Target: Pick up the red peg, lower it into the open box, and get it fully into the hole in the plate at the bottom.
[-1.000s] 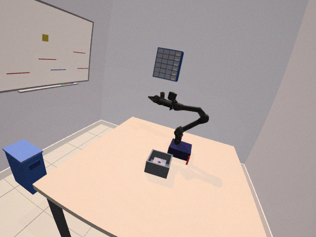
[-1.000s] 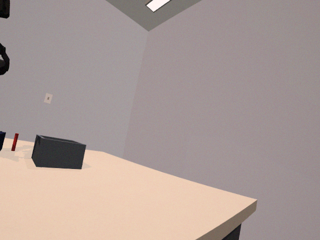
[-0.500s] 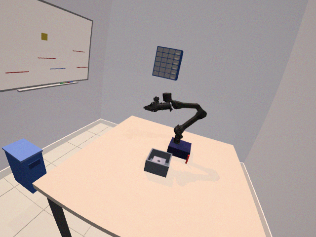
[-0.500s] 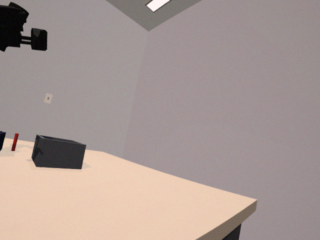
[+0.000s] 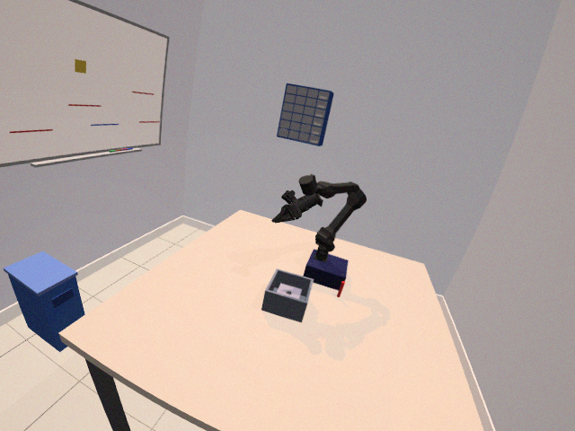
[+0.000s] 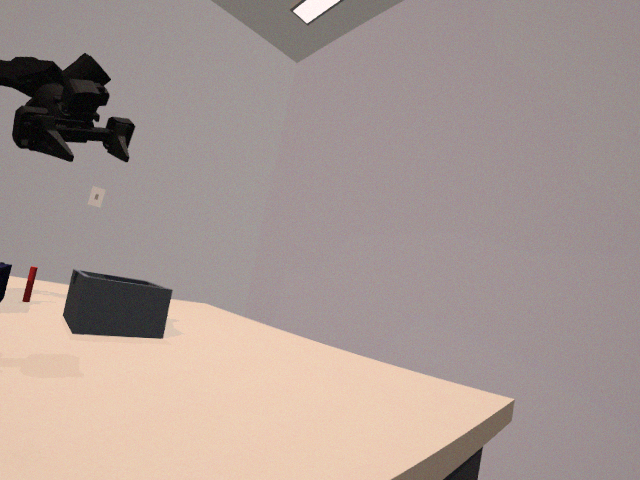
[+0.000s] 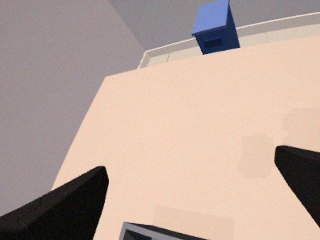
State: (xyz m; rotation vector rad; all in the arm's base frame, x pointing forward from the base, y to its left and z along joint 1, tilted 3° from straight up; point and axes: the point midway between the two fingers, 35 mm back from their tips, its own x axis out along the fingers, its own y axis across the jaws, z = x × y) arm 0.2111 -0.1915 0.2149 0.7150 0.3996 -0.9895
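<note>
My gripper tip is 34 cm to the right of the red peg, 24 cm above it and 6 cm past it. The rest, counted from my gripper tip: grey box: 26 cm below, 14 cm to the left, 10 cm ahead; then light plate: 24 cm below, 14 cm to the left, 10 cm ahead.
</note>
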